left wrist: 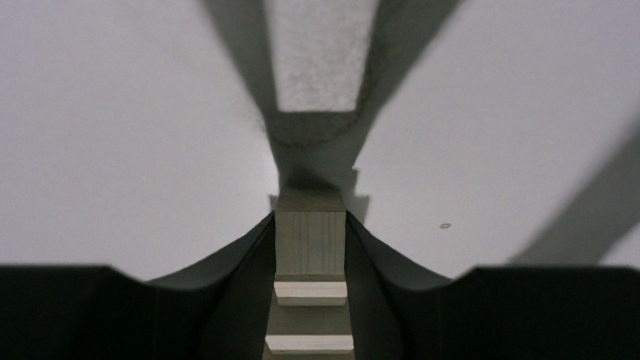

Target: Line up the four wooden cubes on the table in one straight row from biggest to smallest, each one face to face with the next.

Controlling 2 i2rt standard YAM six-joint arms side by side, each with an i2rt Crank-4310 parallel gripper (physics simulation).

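Frame: origin at the left arm's base, x right, y ahead, z up, level; centimetres.
Seen in the pictures: left gripper, fingertip midpoint: (310,215).
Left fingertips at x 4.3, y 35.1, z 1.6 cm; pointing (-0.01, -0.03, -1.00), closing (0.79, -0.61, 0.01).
A point is followed by its place in that frame.
My left gripper (310,215) {x 4.3, y 35.1, z 1.6 cm} is shut on a small wooden cube, its two black fingertips against the cube's left and right sides. The small cube (310,245) {x 4.8, y 35.7, z 3.5 cm} is at the lower middle of the left wrist view, low over or on the table, with vertical grain on its lit face. Directly below it in the view, between the fingers, parts of other wooden cubes (311,293) {x 1.8, y 31.9, z 3.7 cm} (310,343) {x -0.8, y 28.7, z 5.3 cm} show as pale strips with darker faces, in line with it. The fingers cover their sides, and any contact between the cubes cannot be made out. The right gripper does not show.
The pale table (125,150) {x -0.2, y 42.0, z 0.0 cm} fills the background. Dark shadows spread upward from the small cube, and another wide shadow crosses the right side. A small ring-shaped mark (445,226) {x 8.2, y 27.4, z 0.0 cm} is on the table to the right.
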